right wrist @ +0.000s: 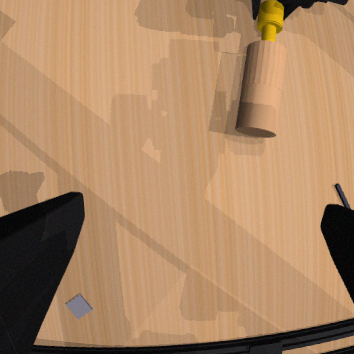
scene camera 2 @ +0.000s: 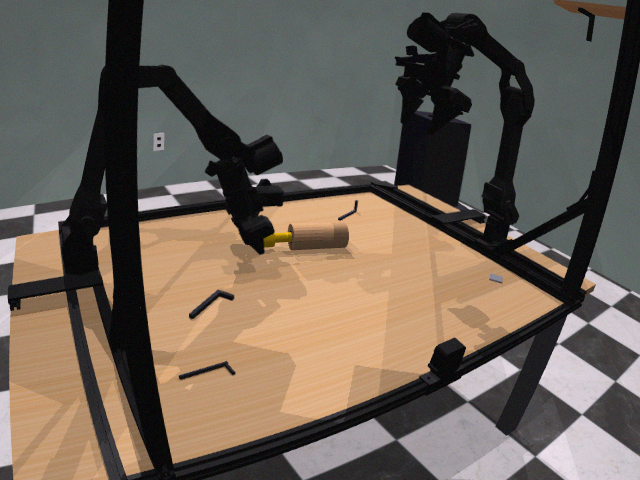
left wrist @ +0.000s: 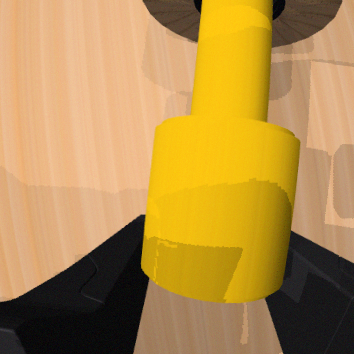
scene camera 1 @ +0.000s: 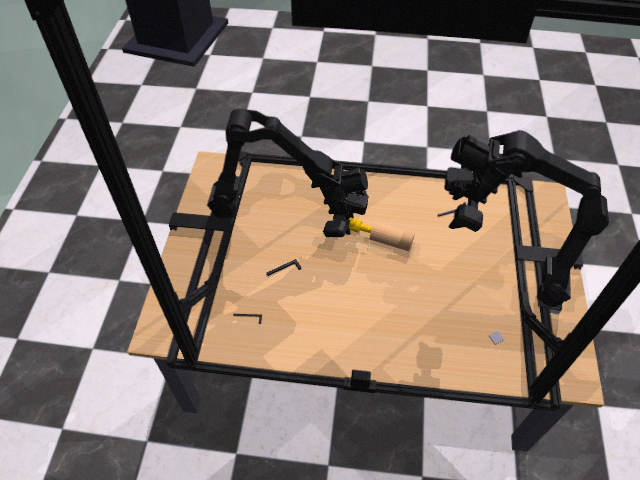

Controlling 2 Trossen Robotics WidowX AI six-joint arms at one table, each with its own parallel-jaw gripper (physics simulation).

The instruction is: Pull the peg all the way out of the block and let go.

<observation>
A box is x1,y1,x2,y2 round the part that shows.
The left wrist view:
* my left gripper: [0,214,353,353]
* yellow peg: [140,0,299,302], gripped by my left gripper
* round wooden block: [142,0,341,46]
</observation>
